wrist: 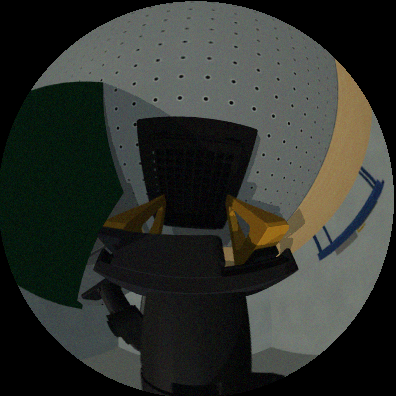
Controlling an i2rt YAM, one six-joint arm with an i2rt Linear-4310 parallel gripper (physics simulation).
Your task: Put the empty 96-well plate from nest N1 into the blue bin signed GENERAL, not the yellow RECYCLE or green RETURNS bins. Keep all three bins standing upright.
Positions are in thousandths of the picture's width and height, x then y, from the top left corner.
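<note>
There's a black 96-well plate (491,436) here, and a green bin (168,468) as well. You can see the gripper (494,501) too.
</note>
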